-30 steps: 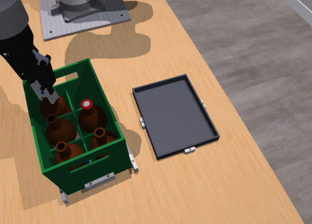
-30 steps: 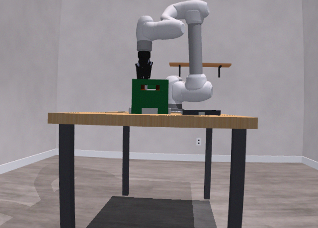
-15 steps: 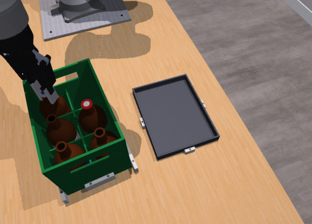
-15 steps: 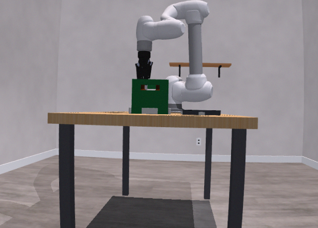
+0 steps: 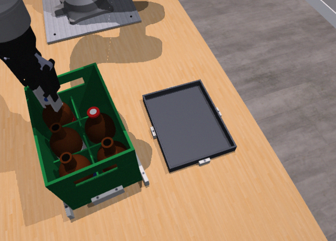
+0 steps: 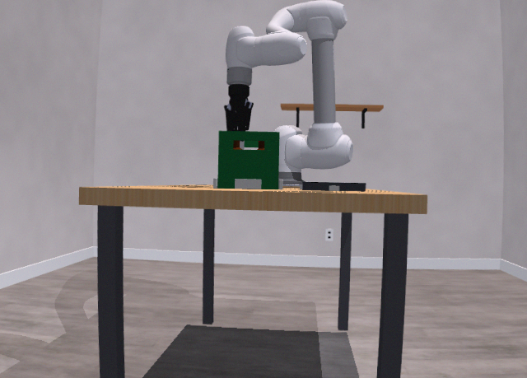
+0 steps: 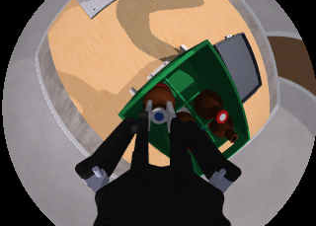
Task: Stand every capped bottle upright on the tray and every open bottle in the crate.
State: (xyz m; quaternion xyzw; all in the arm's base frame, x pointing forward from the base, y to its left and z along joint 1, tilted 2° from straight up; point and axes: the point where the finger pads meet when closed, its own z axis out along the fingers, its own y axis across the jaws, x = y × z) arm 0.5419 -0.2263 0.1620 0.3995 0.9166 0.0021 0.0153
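My gripper is now 9 cm short of the green crate, 4 cm to the right of it and 8 cm above it. Also, from my hand: dark tray: 13 cm ahead, 31 cm to the left, 15 cm below.
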